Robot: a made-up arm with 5 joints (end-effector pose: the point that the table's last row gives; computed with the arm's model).
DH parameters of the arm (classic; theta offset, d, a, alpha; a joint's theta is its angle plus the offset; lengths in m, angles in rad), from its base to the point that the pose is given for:
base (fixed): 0 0.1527 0 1.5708
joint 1: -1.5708 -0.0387 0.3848 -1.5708
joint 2: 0 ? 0.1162 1.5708
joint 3: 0.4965 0 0.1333 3.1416
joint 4: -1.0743 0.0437 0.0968 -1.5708
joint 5: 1.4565 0 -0.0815 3.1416
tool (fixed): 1.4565 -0.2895 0 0
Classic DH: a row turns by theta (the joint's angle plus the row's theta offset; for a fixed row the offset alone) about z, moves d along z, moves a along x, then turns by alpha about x.
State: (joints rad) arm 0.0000 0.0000 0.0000 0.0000 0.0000
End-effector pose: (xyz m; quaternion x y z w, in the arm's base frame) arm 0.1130 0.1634 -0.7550 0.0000 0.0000 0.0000 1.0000
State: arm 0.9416 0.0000 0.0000 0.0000 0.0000
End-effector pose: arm 0.8004 0.1634 -0.2901 0.0000 -0.4536 0.0000 0.8912
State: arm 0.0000 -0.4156 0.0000 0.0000 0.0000
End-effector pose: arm 0.1130 -0.0584 -0.7608 -0.2063 0.0000 0.0000 0.9785
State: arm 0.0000 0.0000 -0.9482 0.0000 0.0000
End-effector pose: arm -0.2803 0.1634 -0.7081 0.0000 0.4565 0.0000 0.8897
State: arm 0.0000 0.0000 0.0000 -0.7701 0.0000
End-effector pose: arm 0.2899 0.1634 -0.6124 0.0000 -0.3756 0.0000 0.9268
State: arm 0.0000 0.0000 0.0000 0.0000 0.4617
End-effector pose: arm 0.1500 0.1590 -0.7550 0.0000 0.0000 -0.2288 0.9735
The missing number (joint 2, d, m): -0.038
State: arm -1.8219 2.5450 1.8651 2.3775 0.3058
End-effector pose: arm -0.0448 0.1211 0.1521 0.7082 0.3826 -0.5929 0.0254
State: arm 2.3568 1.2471 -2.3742 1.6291 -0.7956
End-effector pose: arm 0.1546 -0.0616 0.3549 -0.3073 0.7749 0.1931 0.5175
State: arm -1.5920 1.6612 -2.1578 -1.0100 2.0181
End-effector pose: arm -0.3256 0.4171 0.5231 0.1757 -0.9615 0.2005 0.0660
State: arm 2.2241 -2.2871 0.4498 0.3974 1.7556
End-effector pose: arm -0.0788 -0.3437 0.4238 -0.0184 0.5667 0.6480 0.5085
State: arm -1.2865 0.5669 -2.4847 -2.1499 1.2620
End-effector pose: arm -0.6730 0.3142 0.0533 -0.2098 0.7085 -0.4937 0.4586
